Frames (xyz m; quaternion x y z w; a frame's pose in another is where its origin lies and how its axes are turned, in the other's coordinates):
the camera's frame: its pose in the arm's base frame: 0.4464 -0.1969 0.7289 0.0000 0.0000 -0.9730 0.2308
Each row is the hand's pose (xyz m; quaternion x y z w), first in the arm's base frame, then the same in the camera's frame.
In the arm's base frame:
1: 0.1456 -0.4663 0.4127 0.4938 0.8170 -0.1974 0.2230
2: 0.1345 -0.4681 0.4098 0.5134 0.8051 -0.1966 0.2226
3: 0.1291 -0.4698 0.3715 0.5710 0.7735 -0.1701 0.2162
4: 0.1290 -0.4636 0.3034 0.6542 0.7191 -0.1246 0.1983
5: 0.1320 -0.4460 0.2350 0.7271 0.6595 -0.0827 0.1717
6: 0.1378 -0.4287 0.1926 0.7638 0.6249 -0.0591 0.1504
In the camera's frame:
1: 0.3898 0.1056 -0.3162 -0.6810 0.6690 0.1714 0.2435
2: 0.4005 0.1022 -0.3191 -0.6649 0.6854 0.1712 0.2427
3: 0.4061 0.1013 -0.3574 -0.6208 0.7341 0.1711 0.2154
4: 0.4034 0.0957 -0.4255 -0.5487 0.8025 0.1642 0.1670
5: 0.3928 0.0814 -0.4939 -0.4739 0.8597 0.1480 0.1201
6: 0.3798 0.0685 -0.5363 -0.4317 0.8874 0.1327 0.0922

